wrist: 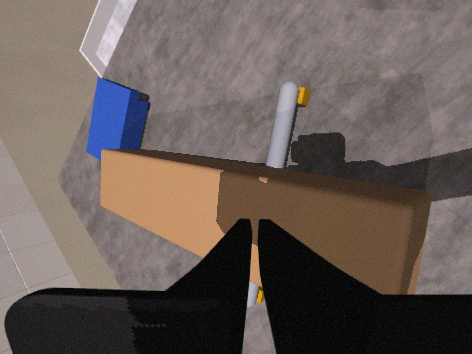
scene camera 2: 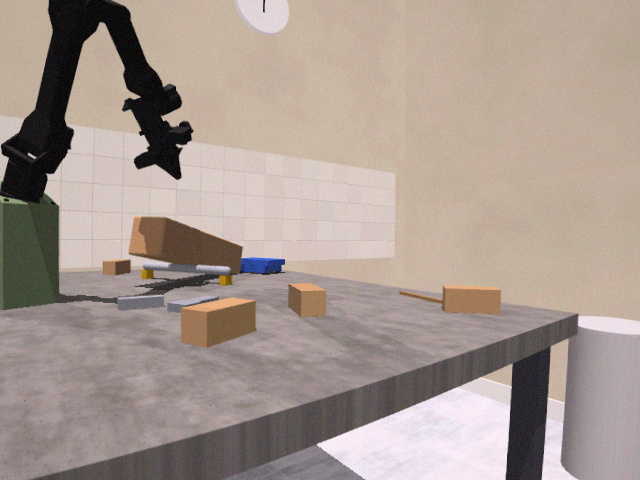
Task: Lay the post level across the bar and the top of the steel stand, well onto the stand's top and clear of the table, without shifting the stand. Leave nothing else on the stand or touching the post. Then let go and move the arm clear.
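The post (scene camera 2: pixel 199 245) (wrist: pixel 160 185), a long thick orange-brown beam, lies tilted across the pale grey bar (scene camera 2: pixel 212 269) (wrist: pixel 282 125), which has yellow feet. Its end nearer the robot base is raised; its other end slopes down toward the table beside the blue object. Two low grey pieces, one on the left (scene camera 2: pixel 140 302) and one on the right (scene camera 2: pixel 192 303), lie on the table in the scene view; I cannot tell whether either is the steel stand. My gripper (scene camera 2: pixel 179 177) (wrist: pixel 253 229) is shut and empty, above the post and apart from it.
A blue block-like object (scene camera 2: pixel 262 265) (wrist: pixel 112 117) sits by the post's low end. Brown blocks stand at the back left (scene camera 2: pixel 116 267), front (scene camera 2: pixel 218 321), middle (scene camera 2: pixel 307 299) and right (scene camera 2: pixel 471 299). A thin brown stick (scene camera 2: pixel 421 297) lies by the right block.
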